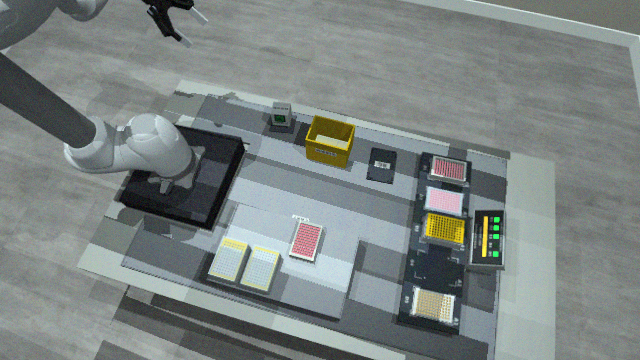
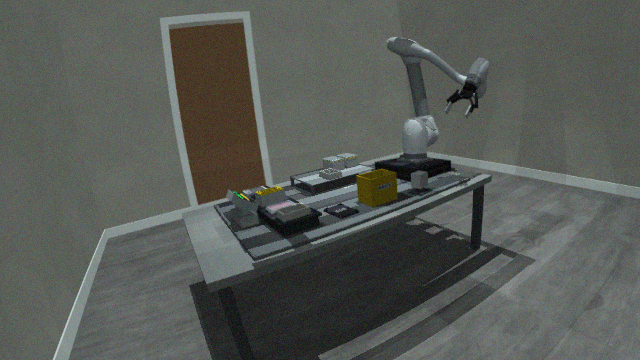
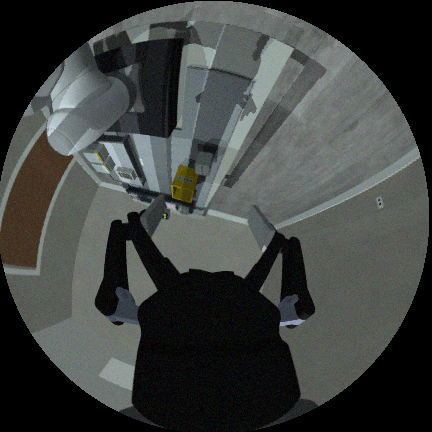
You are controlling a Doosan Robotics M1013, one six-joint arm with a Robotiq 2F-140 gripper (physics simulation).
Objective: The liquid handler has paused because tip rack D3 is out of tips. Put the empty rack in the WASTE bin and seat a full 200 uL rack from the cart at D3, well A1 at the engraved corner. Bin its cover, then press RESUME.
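Frame: origin at the arm's base, x ahead, y left, z up, level; centimetres.
Seen in the pictures: gripper, fingertip midpoint: [image 1: 198,34] [image 2: 456,114] [image 3: 207,208]; arm's base at its link origin: [image 1: 177,165] [image 2: 415,160] [image 3: 121,90].
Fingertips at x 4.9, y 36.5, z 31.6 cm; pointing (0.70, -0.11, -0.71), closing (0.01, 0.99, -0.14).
Observation:
Offsets run from my fingertips to a thing's top centre. "spot": to the spot under its first point.
My gripper [image 1: 194,29] [image 2: 458,112] [image 3: 207,208] is open and empty, raised high beyond the table's edge on the arm's side. A yellow rack with dark holes {dx +94.4, dy -44.6, dz -26.1 cm} [image 1: 444,229] [image 2: 269,191] sits in the middle of the dark deck strip [image 1: 434,270]. Two pale racks with yellow edges, one {dx +26.9, dy -68.4, dz -24.7 cm} [image 1: 229,260] beside the other {dx +37.7, dy -69.2, dz -25.3 cm} [image 1: 260,268], stand on the grey platform [image 1: 320,297]; whether covers lie on them is unclear. The yellow WASTE bin {dx +50.2, dy -15.7, dz -24.3 cm} [image 1: 330,142] [image 2: 377,188] [image 3: 184,184] stands upright. A panel {spot: dx +108.1, dy -46.4, dz -25.5 cm} [image 1: 487,239] with green lights and a yellow bar stands beside the deck; its lettering is unreadable.
A red rack {dx +49.5, dy -56.6, dz -28.6 cm} [image 1: 306,240] stands on the platform. The deck also holds a dark red rack {dx +95.6, dy -19.9, dz -29.0 cm} [image 1: 448,169], a pink rack {dx +95.0, dy -32.3, dz -30.8 cm} [image 1: 444,200] and a tan rack {dx +93.2, dy -69.4, dz -30.8 cm} [image 1: 433,305]. A dark labelled plate {dx +71.6, dy -18.4, dz -36.4 cm} [image 1: 382,165] and a small grey box {dx +28.5, dy -6.2, dz -27.4 cm} [image 1: 281,115] [image 2: 419,180] [image 3: 204,162] flank the bin.

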